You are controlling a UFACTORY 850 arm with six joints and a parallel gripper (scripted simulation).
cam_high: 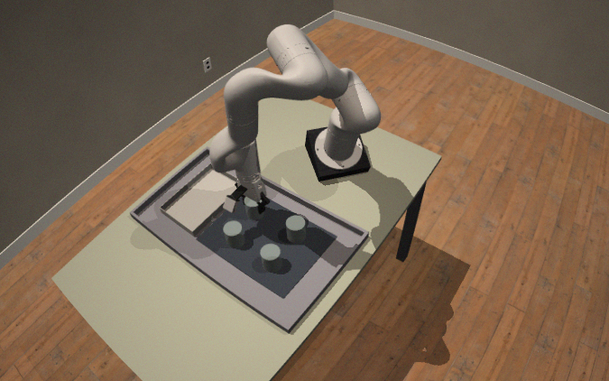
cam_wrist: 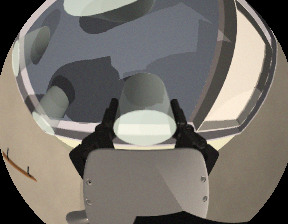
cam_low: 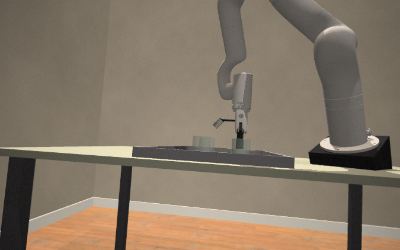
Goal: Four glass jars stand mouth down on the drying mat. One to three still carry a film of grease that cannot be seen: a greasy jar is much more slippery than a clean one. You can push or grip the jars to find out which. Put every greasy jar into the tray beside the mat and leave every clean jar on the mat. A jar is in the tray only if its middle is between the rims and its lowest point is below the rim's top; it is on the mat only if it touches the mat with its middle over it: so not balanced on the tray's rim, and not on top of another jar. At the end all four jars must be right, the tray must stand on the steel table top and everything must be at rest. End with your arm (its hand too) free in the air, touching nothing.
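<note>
Now: hand 220 mm to the left of the tray, 80 mm short of it and 40 mm above it. The rest, counted from my hand: grey rimmed steel top: 90 mm ahead, 50 mm below; dark drying mat: 100 mm to the left, 70 mm ahead, 50 mm below.
</note>
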